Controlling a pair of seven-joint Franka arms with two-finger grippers.
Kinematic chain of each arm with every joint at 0, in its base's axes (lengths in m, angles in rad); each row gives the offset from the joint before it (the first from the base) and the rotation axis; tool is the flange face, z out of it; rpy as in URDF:
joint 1: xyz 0 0 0.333 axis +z
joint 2: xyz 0 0 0 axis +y
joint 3: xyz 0 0 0.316 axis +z
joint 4: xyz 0.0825 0 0 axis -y
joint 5: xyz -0.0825 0 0.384 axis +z
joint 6: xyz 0 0 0 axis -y
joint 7: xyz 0.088 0 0 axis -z
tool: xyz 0 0 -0.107 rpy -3.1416 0 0
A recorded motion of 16 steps. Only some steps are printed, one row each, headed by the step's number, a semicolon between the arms.
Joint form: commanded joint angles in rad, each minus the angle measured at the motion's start. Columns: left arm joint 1, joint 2, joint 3, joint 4, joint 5, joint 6, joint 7; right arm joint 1, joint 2, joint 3, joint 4, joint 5, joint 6, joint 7.
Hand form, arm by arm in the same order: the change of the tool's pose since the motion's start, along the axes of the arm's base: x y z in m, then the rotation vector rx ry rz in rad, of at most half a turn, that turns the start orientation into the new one. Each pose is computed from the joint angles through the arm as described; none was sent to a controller.
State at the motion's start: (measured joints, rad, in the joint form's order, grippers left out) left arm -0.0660 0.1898 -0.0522 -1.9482 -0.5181 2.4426 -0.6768; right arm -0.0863 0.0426 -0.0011 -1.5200 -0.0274 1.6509 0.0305
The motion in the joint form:
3: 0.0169 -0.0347 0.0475 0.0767 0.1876 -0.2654 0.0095; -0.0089 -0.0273 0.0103 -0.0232 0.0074 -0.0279 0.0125
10: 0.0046 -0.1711 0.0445 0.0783 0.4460 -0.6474 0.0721; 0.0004 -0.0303 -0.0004 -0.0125 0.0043 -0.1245 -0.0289
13: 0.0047 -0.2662 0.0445 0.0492 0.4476 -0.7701 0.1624; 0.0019 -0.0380 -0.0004 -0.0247 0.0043 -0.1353 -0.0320
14: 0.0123 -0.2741 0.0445 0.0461 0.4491 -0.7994 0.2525; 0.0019 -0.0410 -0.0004 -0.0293 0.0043 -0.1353 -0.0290
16: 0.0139 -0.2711 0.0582 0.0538 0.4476 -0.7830 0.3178; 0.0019 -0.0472 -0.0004 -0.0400 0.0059 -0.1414 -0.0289
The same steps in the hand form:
3: -0.0068 0.0278 0.0311 0.1308 0.1168 -0.1324; -0.0111 0.0024 0.0018 0.0105 0.0227 -0.0116
10: -0.0658 0.0285 0.0756 0.3539 0.3293 -0.3772; -0.0221 0.0021 -0.0002 0.0127 0.1067 0.0258
13: -0.1007 0.0301 0.1042 0.3542 0.3607 -0.4842; -0.0257 0.0032 -0.0026 0.0141 0.1220 0.0301
14: -0.1058 0.0343 0.1048 0.3540 0.3623 -0.5715; -0.0266 0.0033 -0.0031 0.0144 0.1235 0.0271
16: -0.1017 0.0422 0.1080 0.3564 0.3265 -0.6154; -0.0293 0.0037 -0.0052 0.0170 0.1339 0.0270

